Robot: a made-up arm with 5 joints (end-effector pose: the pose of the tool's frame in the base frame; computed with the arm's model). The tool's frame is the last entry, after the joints. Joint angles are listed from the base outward.
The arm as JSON. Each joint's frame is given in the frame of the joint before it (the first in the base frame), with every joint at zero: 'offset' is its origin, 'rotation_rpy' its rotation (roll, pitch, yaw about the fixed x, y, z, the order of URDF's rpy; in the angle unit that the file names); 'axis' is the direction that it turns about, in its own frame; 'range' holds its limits. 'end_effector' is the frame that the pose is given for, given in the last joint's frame.
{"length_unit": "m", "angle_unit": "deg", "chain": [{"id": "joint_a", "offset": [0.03, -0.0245, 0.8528], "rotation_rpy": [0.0, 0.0, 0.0], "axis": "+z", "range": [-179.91, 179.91]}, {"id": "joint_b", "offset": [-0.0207, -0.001, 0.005], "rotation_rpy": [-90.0, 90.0, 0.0], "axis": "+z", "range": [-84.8, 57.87]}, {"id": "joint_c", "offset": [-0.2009, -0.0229, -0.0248], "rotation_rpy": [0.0, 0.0, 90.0], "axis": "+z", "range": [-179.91, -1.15]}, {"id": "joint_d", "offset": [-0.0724, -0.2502, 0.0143], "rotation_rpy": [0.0, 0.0, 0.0], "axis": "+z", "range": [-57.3, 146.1]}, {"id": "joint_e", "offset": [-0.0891, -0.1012, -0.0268], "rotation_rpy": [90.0, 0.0, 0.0], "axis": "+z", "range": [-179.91, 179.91]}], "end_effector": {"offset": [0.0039, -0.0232, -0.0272], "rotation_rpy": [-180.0, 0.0, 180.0]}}
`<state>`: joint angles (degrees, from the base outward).
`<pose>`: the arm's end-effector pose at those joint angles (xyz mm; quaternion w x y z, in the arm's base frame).
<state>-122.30 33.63 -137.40 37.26 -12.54</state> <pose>-257.0 -362.8 1195.6 0.4811 -0.5063 -0.2106 -0.6840</pose>
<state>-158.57 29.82 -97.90 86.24 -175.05</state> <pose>-371.7 -165.5 894.6 0.9773 0.0360 -0.1537 0.1415</pose>
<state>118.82 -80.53 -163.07 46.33 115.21</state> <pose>321.8 -503.1 1009.8 0.1501 -0.8808 -0.4491 0.0047</pose>
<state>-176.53 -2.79 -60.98 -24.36 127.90</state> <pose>-295.9 -23.2 1084.7 0.6357 0.2864 0.6338 0.3350</pose>
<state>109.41 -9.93 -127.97 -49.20 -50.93</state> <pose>93.3 -35.9 1354.3 0.0106 -0.4875 0.8709 0.0610</pose>
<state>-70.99 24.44 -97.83 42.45 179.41</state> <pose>166.0 -465.6 1013.3 0.5555 -0.2164 0.1560 0.7875</pose>
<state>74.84 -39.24 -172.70 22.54 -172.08</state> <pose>-67.4 -444.5 1259.2 0.0452 -0.7478 -0.6588 -0.0684</pose>
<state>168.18 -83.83 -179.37 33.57 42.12</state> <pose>605.7 -90.9 854.0 0.1903 -0.8761 -0.2372 0.3740</pose>
